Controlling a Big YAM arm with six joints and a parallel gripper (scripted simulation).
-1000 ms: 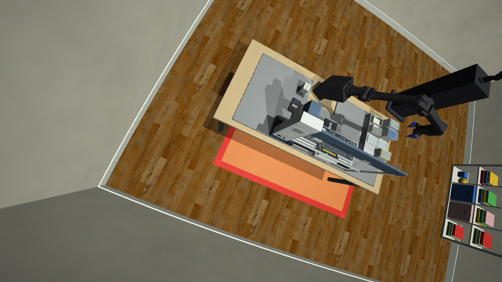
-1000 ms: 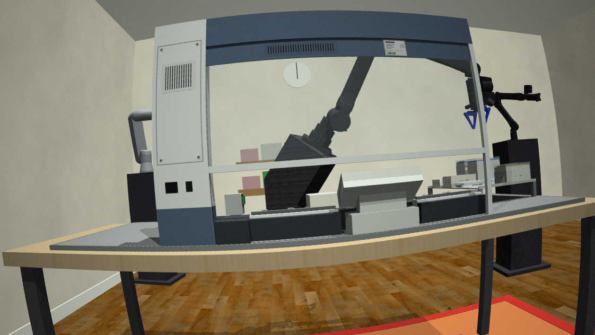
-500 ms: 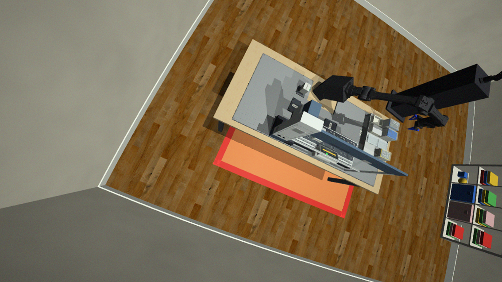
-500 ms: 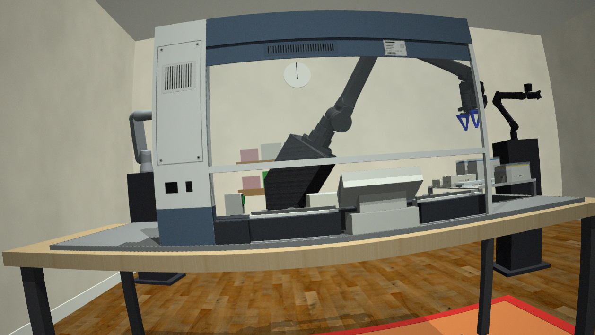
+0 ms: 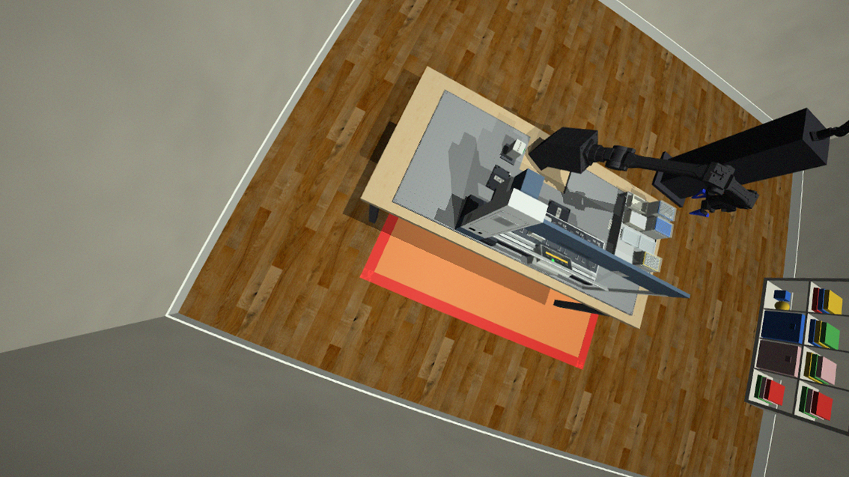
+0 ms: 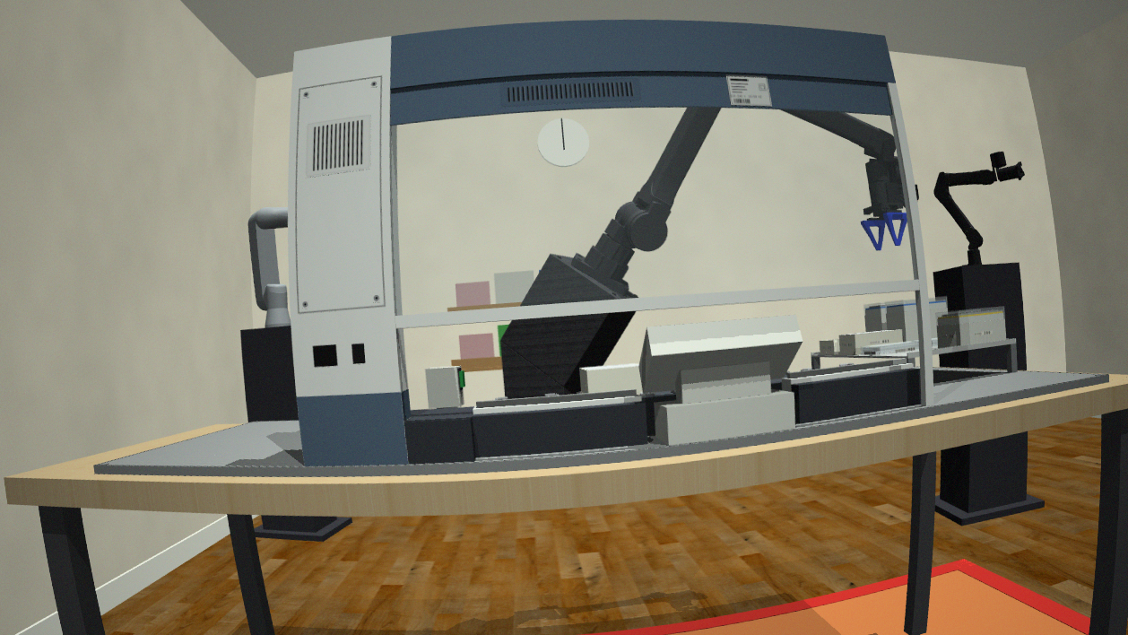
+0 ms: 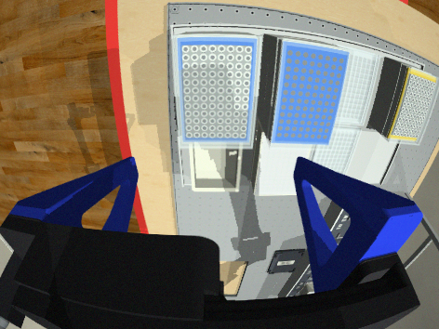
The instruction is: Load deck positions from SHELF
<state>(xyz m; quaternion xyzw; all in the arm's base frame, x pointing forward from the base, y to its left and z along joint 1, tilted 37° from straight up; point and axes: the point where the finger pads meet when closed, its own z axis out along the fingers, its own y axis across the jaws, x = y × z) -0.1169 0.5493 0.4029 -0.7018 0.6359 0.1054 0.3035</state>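
My gripper is now 1 cm short of the blue tip rack, 1 cm to the left of it and 17 cm above it. From my hand the other things lie so: shelf label 20 cm ahead, 20 cm to the right, 30 cm below; pale reservoir 2 cm ahead, 13 cm to the right, 23 cm below; shelf 17 cm ahead, 4 cm to the right, 24 cm below.
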